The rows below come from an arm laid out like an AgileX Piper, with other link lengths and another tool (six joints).
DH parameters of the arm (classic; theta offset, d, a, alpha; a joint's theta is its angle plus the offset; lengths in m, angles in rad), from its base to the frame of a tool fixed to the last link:
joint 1: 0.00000 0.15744 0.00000 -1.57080
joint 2: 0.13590 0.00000 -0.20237 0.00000
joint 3: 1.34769 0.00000 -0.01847 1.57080
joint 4: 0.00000 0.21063 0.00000 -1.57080
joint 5: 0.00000 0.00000 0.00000 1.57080
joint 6: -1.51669 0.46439 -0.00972 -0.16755
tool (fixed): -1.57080 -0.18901 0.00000 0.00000
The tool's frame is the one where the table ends.
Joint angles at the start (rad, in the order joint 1, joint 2, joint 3, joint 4, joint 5, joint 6):
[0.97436, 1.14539, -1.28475, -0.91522, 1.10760, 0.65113]
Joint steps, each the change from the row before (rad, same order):
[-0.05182, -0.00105, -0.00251, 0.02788, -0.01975, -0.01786]
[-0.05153, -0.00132, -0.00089, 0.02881, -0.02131, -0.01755]
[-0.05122, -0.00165, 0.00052, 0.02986, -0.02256, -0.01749]
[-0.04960, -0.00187, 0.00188, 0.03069, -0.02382, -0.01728]
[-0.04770, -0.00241, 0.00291, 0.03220, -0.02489, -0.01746]
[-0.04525, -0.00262, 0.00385, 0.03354, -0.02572, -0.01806]
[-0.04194, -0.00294, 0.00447, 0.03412, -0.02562, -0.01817]
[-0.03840, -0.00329, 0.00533, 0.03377, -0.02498, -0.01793]
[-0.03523, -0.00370, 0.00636, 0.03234, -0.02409, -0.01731]
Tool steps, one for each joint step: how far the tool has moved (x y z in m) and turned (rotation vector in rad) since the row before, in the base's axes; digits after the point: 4 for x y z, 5 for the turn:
[0.0057, -0.0096, -0.0013, 0.01059, 0.00901, -0.02266]
[0.0053, -0.0093, -0.0014, 0.01187, 0.00835, -0.02127]
[0.0050, -0.0090, -0.0015, 0.01314, 0.00765, -0.02008]
[0.0045, -0.0083, -0.0015, 0.01439, 0.00671, -0.01780]
[0.0040, -0.0075, -0.0014, 0.01618, 0.00575, -0.01516]
[0.0035, -0.0065, -0.0013, 0.01723, 0.00487, -0.01209]
[0.0030, -0.0055, -0.0011, 0.01808, 0.00374, -0.00926]
[0.0025, -0.0046, -0.0010, 0.01814, 0.00267, -0.00695]
[0.0022, -0.0040, -0.0008, 0.01744, 0.00147, -0.00559]

